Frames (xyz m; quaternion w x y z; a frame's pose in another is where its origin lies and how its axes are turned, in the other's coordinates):
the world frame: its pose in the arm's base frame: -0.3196 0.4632 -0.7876 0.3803 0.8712 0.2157 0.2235
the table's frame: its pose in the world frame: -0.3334 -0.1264 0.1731 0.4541 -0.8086 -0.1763 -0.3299
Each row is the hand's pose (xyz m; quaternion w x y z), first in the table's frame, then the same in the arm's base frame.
Working: the table's frame: its pose in the arm's base frame: -0.5189 0.2613 -1.0644 0.9889 0.0563 0.1376 -0.0031

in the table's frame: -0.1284 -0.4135 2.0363 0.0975 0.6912 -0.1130 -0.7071
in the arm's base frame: -0.0980 -0.3794 0.8711 0.0708 0.5914 -0.0607 -0.8010
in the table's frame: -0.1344 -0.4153 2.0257 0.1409 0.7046 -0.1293 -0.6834
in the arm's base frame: -0.1067 -0.3801 0.8624 0.1153 0.6103 -0.0722 -0.7804
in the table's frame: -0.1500 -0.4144 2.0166 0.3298 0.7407 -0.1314 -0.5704
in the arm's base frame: -0.1242 -0.3783 0.8581 0.3007 0.6721 -0.0548 -0.6744
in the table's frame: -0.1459 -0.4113 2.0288 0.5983 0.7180 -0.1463 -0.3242
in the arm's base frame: -0.1169 -0.3766 0.8690 0.5703 0.6987 -0.0463 -0.4295
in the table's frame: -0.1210 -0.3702 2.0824 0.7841 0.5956 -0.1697 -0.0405
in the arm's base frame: -0.0774 -0.3415 0.9180 0.7650 0.6271 -0.0595 -0.1340
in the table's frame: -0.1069 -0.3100 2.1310 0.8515 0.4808 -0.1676 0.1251
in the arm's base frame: -0.0494 -0.2870 0.9672 0.8384 0.5401 -0.0571 0.0454
